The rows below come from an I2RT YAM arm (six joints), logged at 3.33 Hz.
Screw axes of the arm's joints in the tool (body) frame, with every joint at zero. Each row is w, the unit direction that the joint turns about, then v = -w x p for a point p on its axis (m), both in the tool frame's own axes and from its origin. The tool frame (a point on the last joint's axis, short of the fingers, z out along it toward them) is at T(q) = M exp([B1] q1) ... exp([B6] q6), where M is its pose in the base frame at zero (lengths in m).
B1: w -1 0 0 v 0.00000 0.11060 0.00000
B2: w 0 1 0 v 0.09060 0.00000 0.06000
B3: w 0 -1 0 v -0.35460 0.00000 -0.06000
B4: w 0 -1 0 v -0.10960 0.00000 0.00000
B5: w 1 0 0 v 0.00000 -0.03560 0.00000
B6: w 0 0 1 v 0.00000 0.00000 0.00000
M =
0 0 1 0.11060
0 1 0 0.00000
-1 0 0 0.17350
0 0 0 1
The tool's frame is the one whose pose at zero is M.
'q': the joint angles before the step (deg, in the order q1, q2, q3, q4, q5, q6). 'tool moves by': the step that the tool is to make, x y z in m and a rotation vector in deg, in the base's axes. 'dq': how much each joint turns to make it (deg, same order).
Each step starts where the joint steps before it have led.
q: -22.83 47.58 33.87 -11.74 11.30 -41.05
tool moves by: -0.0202 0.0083 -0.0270 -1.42 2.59 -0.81
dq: 0.36 -6.31 -7.18 -0.64 2.07 -1.59
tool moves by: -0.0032 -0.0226 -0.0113 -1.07 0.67 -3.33
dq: -7.79 2.74 -2.10 5.36 -3.42 -3.19
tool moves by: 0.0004 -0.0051 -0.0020 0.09 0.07 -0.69
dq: -1.46 1.15 -0.14 1.24 -0.71 -0.31
